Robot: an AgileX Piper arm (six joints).
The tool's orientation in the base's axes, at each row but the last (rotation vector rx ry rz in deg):
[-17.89, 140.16, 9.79]
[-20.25, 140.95, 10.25]
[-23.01, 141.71, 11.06]
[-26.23, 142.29, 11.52]
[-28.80, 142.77, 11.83]
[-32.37, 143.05, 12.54]
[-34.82, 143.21, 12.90]
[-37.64, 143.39, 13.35]
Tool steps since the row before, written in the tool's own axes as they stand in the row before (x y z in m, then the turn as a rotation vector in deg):
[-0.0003, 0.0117, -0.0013, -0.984, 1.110, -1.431]
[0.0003, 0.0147, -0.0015, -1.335, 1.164, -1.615]
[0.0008, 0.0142, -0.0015, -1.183, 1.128, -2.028]
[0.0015, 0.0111, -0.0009, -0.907, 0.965, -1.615]
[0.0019, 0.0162, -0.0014, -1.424, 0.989, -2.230]
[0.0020, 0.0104, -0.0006, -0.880, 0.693, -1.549]
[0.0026, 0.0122, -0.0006, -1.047, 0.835, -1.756]
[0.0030, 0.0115, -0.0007, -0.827, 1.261, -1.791]
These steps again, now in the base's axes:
[-0.0037, 0.0111, 0.0017, -0.408, 0.959, 1.778]
[-0.0054, 0.0137, 0.0016, -0.264, 1.045, 2.141]
[-0.0061, 0.0129, 0.0013, -0.598, 0.879, 2.378]
[-0.0057, 0.0097, 0.0003, -0.527, 0.752, 1.876]
[-0.0086, 0.0139, 0.0006, -0.461, 0.777, 2.676]
[-0.0064, 0.0085, -0.0003, -0.405, 0.507, 1.798]
[-0.0079, 0.0096, -0.0006, -0.445, 0.637, 2.067]
[-0.0083, 0.0085, -0.0007, -0.836, 0.907, 1.990]

